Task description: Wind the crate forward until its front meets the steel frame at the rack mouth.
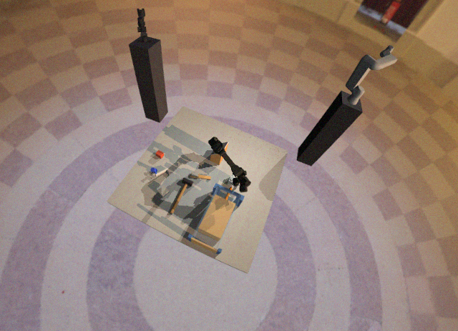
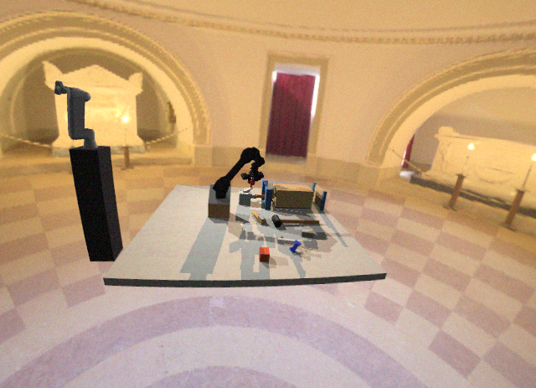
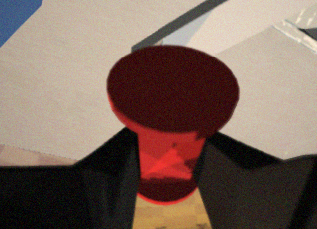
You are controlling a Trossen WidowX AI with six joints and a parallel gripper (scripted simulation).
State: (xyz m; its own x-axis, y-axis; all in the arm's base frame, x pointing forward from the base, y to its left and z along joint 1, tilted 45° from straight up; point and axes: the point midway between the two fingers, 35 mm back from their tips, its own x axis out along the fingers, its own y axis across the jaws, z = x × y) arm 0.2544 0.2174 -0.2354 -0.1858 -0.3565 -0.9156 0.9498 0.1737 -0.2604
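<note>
Right now my gripper tip is 1 cm short of the red knob and 2 cm to the left of it. Also, from my gripper tip: winch 7 cm behind, 11 cm to the right, 10 cm below; then red-knobbed handle 2 cm behind, 5 cm to the right, 3 cm below; then frame 11 cm ahead, 11 cm to the right, 3 cm below.
</note>
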